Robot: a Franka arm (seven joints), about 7 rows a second.
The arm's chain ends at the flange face. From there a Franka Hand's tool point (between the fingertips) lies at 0.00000 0.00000 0.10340 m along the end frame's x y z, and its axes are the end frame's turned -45 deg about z.
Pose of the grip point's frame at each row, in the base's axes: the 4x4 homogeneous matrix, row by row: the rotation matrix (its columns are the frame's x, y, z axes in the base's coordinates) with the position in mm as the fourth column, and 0 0 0 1 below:
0.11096 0.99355 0.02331 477.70; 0.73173 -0.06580 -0.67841 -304.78; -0.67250 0.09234 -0.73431 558.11; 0 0 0 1
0.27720 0.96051 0.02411 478.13; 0.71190 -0.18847 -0.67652 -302.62; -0.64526 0.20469 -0.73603 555.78; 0 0 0 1
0.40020 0.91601 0.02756 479.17; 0.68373 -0.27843 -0.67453 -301.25; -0.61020 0.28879 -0.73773 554.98; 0 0 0 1
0.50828 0.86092 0.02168 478.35; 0.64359 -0.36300 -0.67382 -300.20; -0.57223 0.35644 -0.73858 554.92; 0 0 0 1
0.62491 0.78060 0.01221 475.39; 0.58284 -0.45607 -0.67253 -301.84; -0.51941 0.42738 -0.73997 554.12; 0 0 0 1
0.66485 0.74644 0.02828 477.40; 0.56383 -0.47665 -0.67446 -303.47; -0.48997 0.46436 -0.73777 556.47; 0 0 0 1
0.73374 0.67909 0.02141 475.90; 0.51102 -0.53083 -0.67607 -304.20; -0.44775 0.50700 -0.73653 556.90; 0 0 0 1
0.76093 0.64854 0.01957 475.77; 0.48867 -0.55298 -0.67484 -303.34; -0.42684 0.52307 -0.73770 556.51; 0 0 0 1
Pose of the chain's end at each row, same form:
0.78101 0.62409 0.02331 475.29; 0.47088 -0.56394 -0.67841 -234.63; -0.41024 0.54082 -0.73431 634.04; 0 0 0 1
0.87519 0.48317 0.02411 475.64; 0.37012 -0.63666 -0.67652 -232.67; -0.31153 0.60101 -0.73603 631.89; 0 0 0 1
0.93070 0.36473 0.02756 476.32; 0.28659 -0.68035 -0.67453 -231.50; -0.22727 0.63568 -0.73773 631.26; 0 0 0 1
0.96817 0.24935 0.02168 476.11; 0.19841 -0.71177 -0.67382 -230.53; -0.15259 0.65667 -0.73858 631.29; 0 0 0 1
0.99385 0.11009 0.01221 474.13; 0.08964 -0.73462 -0.67253 -232.30; -0.06508 0.66948 -0.73997 630.63; 0 0 0 1
0.99793 0.05769 0.02828 474.48; 0.06165 -0.73573 -0.67446 -233.73; -0.01811 0.67481 -0.73777 632.76; 0 0 0 1
0.99902 -0.03864 0.02141 473.69; -0.01401 -0.73670 -0.67607 -234.29; 0.04190 0.67511 -0.73653 633.06; 0 0 0 1
0.99665 -0.07947 0.01957 473.75; -0.04547 -0.73656 -0.67484 -233.56; 0.06804 0.67169 -0.73770 632.79; 0 0 0 1

